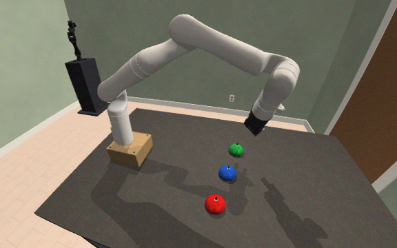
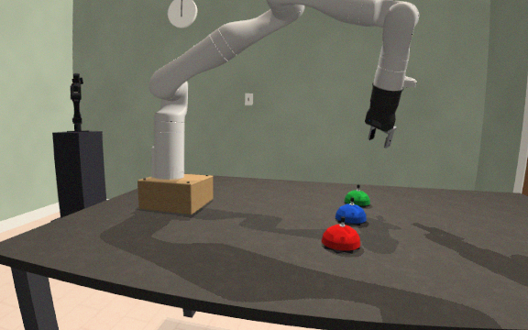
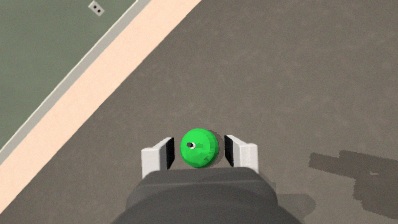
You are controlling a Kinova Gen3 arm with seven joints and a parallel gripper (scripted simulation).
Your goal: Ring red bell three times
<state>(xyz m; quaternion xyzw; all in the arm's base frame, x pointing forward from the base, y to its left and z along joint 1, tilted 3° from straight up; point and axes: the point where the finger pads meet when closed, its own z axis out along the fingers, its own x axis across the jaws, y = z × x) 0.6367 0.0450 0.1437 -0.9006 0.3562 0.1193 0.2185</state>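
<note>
My hand is 26 cm to the left of the red bell, 19 cm above it and 13 cm past it. The rest, counted from my hand: green bell 19 cm below, 8 cm to the left, 4 cm behind; blue bell 19 cm below, 9 cm to the right, 8 cm behind.
</note>
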